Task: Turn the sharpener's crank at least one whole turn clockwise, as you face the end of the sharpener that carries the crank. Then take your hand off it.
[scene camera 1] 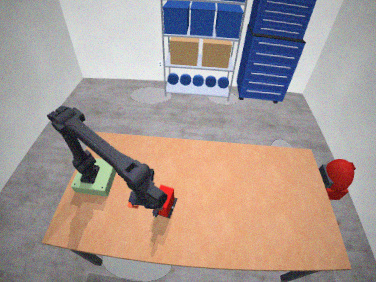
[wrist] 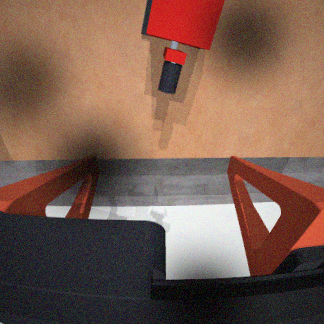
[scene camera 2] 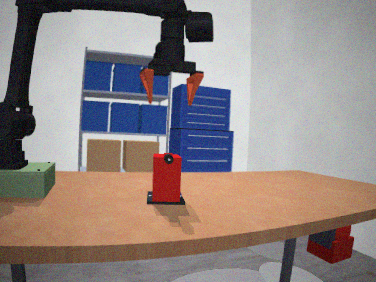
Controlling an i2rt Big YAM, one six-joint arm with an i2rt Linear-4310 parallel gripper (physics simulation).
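Frame: origin at the arm's base, x up, y back, z right, level; centimetres.
Where they show: gripper, fingertip midpoint: (scene camera 1: 149, 208) (wrist: 162, 162) (scene camera 2: 170, 104); arm's base, link origin: (scene camera 1: 90, 174) (scene camera 2: 10, 166).
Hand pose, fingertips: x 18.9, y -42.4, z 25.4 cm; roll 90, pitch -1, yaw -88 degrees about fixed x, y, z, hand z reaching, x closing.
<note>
Each offset is from my fingertips to the centre of the thing. "*": to the spot under its first point. Level surfaces: height alone.
The red sharpener {* dz -10.0, dx -13.0, dy -5.6 cm} (scene camera 1: 166, 201) (scene camera 2: 166, 181) (wrist: 185, 21) stands upright on its dark base on the table. Its crank handle, a black grip {* dz -1.6, dx -13.0, dy -0.9 cm} (scene camera 2: 169, 159) (wrist: 170, 77) on a small red piece, sticks out from one end, towards scene camera 2. In scene camera 1 the arm hides the crank. My gripper (scene camera 2: 170, 104) (wrist: 162, 162) is open and empty. It points down, well above the sharpener in scene camera 2. In the wrist view the crank lies ahead of the fingertips, between their two lines, and touches neither finger.
The wooden table {dx -25.9 cm} (scene camera 1: 250, 210) (scene camera 2: 280, 200) carries the arm's green mounting block (scene camera 1: 91, 189) (scene camera 2: 22, 182) at the left. A red and dark object (scene camera 1: 340, 175) (scene camera 2: 332, 247) is beyond the table's right side. A blue drawer cabinet (scene camera 1: 270, 65) (scene camera 2: 202, 145) stands at the back.
</note>
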